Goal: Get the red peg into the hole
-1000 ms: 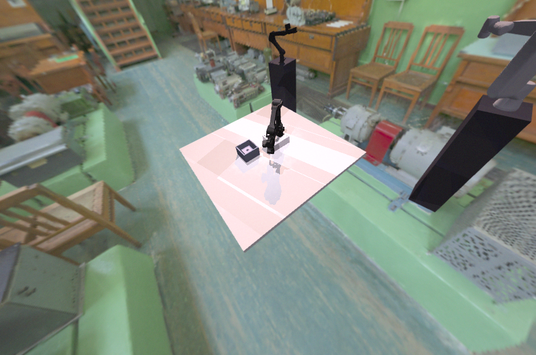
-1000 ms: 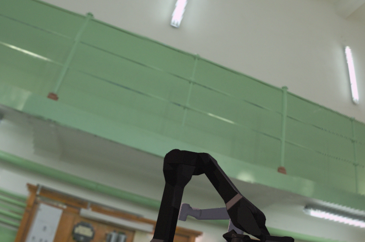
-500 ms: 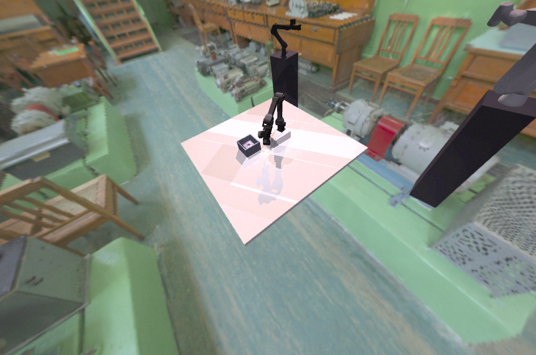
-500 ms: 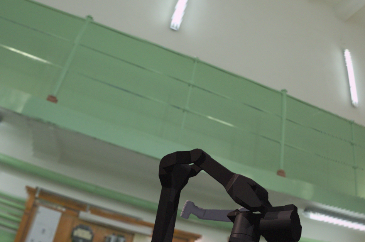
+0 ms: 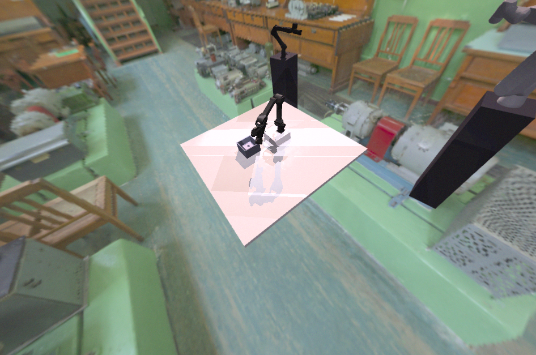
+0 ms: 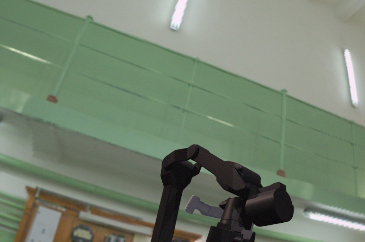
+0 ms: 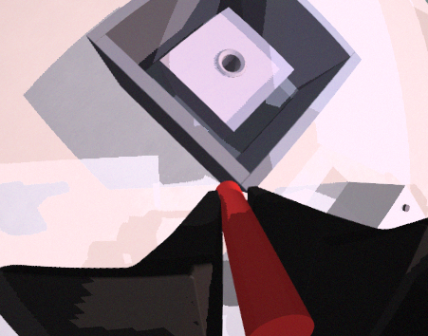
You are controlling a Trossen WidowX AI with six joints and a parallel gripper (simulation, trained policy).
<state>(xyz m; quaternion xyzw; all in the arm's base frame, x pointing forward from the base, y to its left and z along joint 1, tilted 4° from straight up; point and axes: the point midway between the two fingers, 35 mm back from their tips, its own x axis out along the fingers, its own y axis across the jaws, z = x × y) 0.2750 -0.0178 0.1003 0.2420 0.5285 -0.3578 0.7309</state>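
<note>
My gripper tip is 40 mm short of the plate, 100 mm to the left of it and 90 mm above it. Also, from my gripper tip: dark box: 40 mm ahead, 100 mm to the right, 110 mm below; red peg: 10 mm to the left, 20 mm above.
</note>
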